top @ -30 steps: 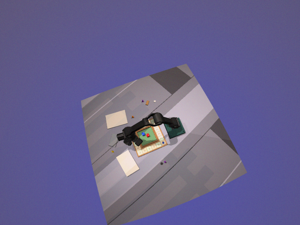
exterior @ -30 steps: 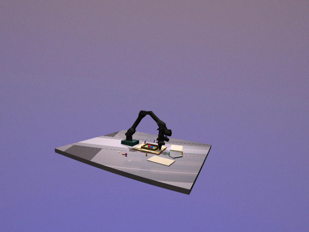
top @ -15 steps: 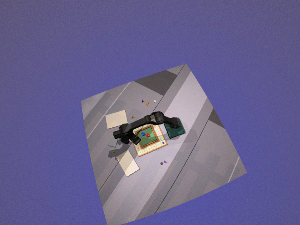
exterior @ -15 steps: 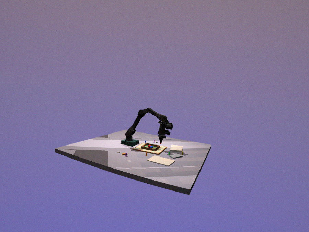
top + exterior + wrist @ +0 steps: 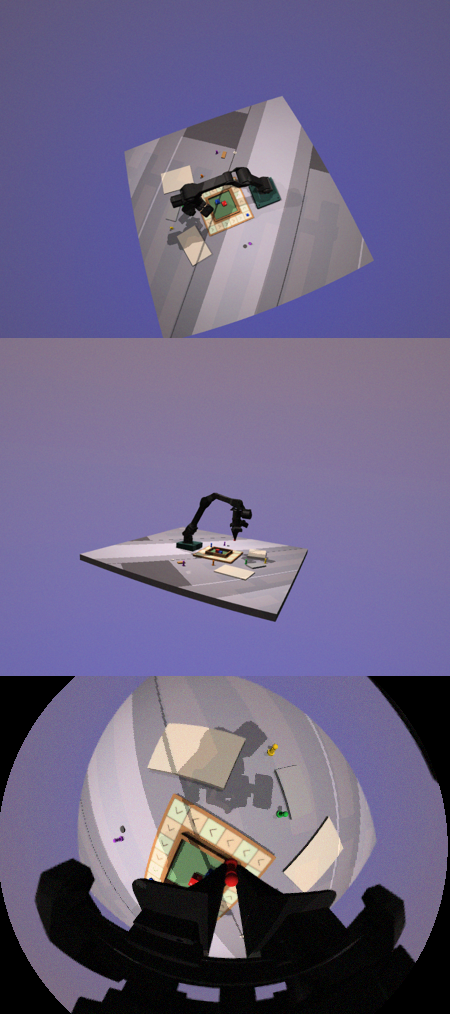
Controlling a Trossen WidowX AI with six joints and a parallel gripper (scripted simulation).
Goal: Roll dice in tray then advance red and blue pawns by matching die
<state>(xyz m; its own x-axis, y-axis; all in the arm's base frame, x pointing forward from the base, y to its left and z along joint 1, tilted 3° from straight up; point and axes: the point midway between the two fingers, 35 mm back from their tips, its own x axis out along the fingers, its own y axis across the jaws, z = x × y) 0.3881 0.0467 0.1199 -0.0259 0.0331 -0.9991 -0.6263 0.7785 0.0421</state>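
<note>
The blue pawn lies 250 mm behind my gripper tip, 80 mm to the left of it and 110 mm below it. Round my gripper tip: green pawn 130 mm ahead, 40 mm to the right, 130 mm below; then red pawn 10 mm above; then green tray 120 mm behind, 10 mm to the right, 130 mm below.
</note>
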